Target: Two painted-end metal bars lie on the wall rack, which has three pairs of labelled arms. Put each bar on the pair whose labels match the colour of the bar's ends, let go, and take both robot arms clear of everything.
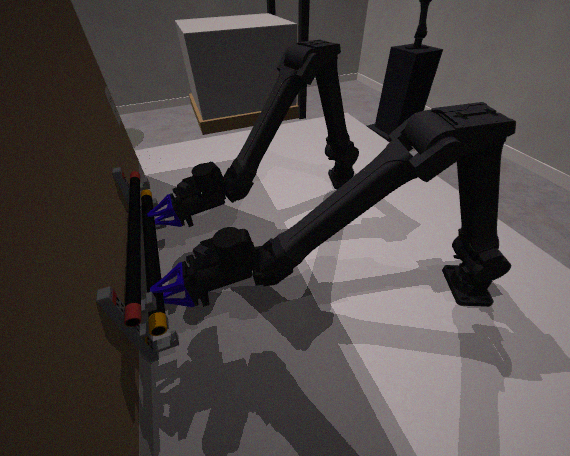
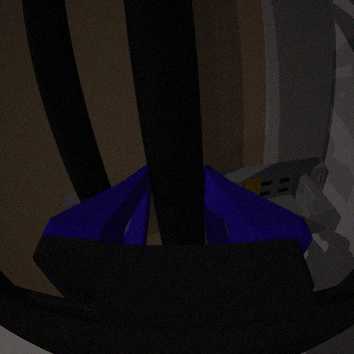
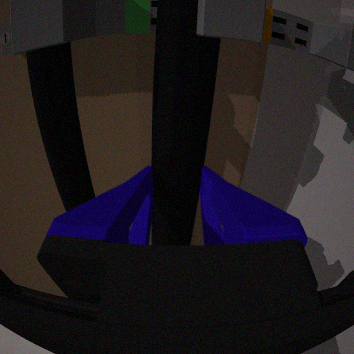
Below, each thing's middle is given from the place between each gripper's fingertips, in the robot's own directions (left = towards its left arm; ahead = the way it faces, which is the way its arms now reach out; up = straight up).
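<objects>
My left gripper is 6 cm below the red-ended bar (image 1: 132,317) and 15 cm to the left of it.
For my right hand, the bar is 3 cm ahead of it, 11 cm to the left of it and 7 cm above it.
</objects>
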